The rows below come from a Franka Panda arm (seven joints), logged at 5 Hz.
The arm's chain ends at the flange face. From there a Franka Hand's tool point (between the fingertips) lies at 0.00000 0.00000 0.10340 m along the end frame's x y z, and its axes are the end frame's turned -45 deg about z.
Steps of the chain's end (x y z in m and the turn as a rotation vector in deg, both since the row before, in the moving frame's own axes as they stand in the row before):
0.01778 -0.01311 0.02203 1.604 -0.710 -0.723
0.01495 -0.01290 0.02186 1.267 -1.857 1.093
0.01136 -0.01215 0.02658 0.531 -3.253 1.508
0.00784 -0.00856 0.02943 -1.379 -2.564 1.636
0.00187 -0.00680 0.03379 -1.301 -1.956 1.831
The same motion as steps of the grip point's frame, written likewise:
0.02296 0.00034 0.02198 1.636 0.632 -0.723
0.01898 -0.00254 0.02178 2.209 -0.417 1.093
0.01322 -0.00543 0.02641 2.676 -1.925 1.508
0.00659 -0.00209 0.02930 0.838 -2.788 1.636
0.00199 -0.00439 0.03370 0.463 -2.303 1.831

